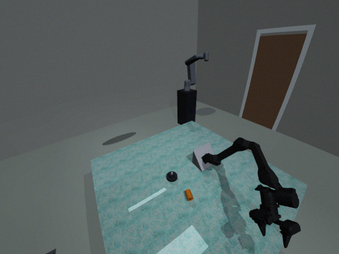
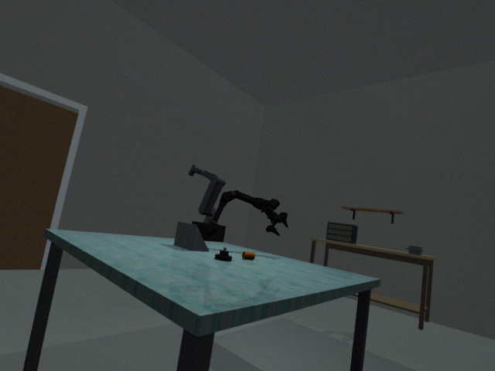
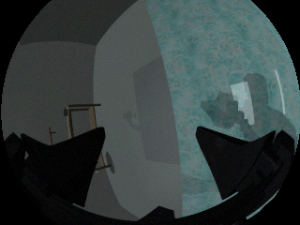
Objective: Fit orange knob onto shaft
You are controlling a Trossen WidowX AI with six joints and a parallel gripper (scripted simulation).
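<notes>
Right now the orange knob is 4 cm ahead of my gripper tip, 45 cm to the right of it and 16 cm below it. From my gripper tip the other things lie so: round black pedestal: 4 cm ahead, 63 cm to the right, 15 cm below.
</notes>
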